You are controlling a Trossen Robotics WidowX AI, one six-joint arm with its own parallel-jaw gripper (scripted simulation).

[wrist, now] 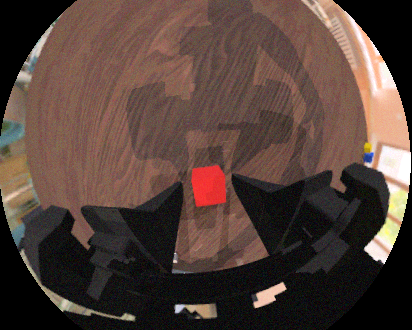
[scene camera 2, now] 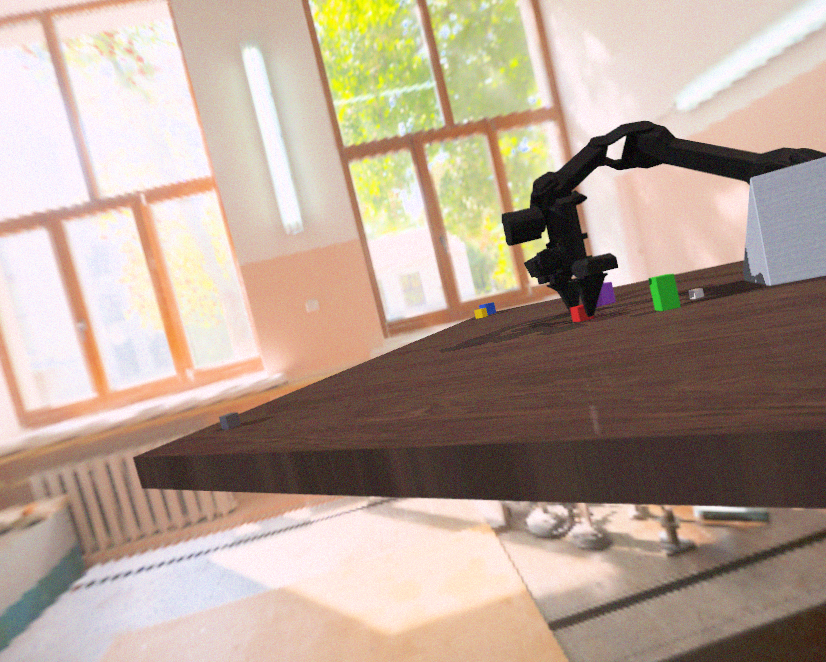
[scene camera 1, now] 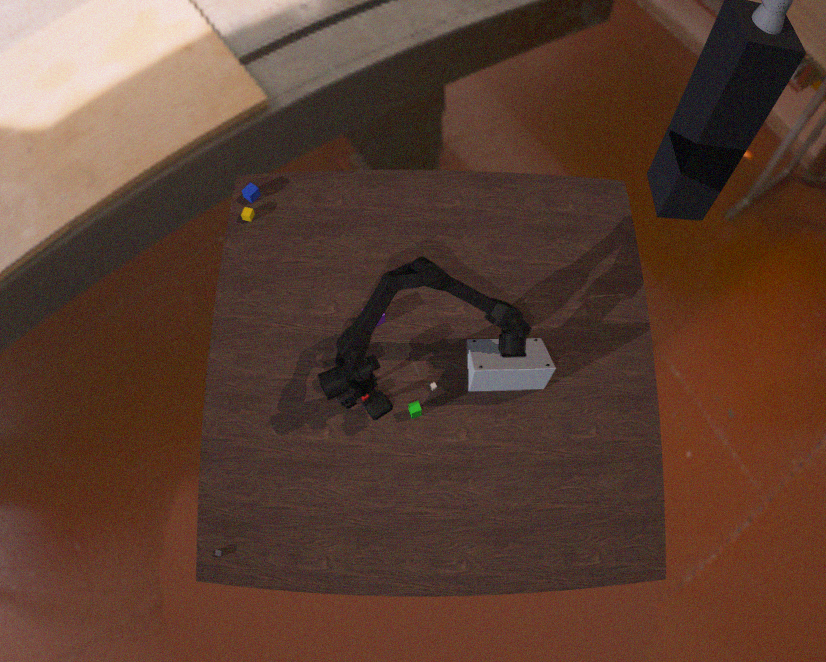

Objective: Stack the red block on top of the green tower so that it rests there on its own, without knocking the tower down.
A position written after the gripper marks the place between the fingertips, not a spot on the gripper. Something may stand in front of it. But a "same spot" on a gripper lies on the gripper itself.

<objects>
The gripper shows in the wrist view, in scene camera 2 and in scene camera 1 [365, 394]. The same spot on the gripper: [wrist: 126, 241] is [scene camera 2: 578, 278].
</objects>
